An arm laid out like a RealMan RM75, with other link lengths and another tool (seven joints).
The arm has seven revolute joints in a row. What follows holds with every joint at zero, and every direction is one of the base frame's. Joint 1 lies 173.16 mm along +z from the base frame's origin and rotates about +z. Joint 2 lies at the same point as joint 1 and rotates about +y. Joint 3 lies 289.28 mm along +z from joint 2 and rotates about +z. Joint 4 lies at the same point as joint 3 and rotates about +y. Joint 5 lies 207.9 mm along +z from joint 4 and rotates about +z. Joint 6 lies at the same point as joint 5 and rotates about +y. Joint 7 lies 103.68 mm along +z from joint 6 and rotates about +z. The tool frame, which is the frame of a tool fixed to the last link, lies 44 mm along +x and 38 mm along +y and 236 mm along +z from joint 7; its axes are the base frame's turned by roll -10.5, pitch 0 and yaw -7.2 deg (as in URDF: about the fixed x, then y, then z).
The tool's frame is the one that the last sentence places.
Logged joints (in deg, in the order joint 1, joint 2, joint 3, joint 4, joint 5, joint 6, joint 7), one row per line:
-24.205, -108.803, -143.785, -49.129, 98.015, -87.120, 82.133
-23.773, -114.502, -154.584, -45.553, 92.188, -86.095, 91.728
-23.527, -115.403, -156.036, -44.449, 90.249, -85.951, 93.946
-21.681, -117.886, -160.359, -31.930, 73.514, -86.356, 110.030
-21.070, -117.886, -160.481, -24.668, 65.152, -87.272, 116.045
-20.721, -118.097, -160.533, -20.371, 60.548, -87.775, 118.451
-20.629, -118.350, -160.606, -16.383, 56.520, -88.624, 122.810
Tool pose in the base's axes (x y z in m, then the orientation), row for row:
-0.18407, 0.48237, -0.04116, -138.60, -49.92, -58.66
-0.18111, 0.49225, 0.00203, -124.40, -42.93, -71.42
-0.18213, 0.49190, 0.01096, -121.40, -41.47, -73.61
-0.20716, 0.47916, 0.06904, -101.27, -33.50, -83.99
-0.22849, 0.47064, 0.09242, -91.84, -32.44, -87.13
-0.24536, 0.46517, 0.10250, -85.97, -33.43, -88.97
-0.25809, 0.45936, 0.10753, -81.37, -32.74, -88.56
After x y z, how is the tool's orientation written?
As a rotation vector, in degrees.
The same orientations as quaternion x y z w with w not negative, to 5 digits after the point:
-0.85884, -0.30933, -0.36349, 0.18596
-0.80201, -0.27677, -0.46045, 0.26109
-0.78881, -0.26946, -0.47829, 0.27643
-0.69103, -0.22859, -0.57312, 0.37651
-0.63868, -0.22560, -0.60592, 0.41719
-0.60333, -0.23461, -0.62438, 0.43714
-0.57812, -0.23261, -0.62920, 0.46451

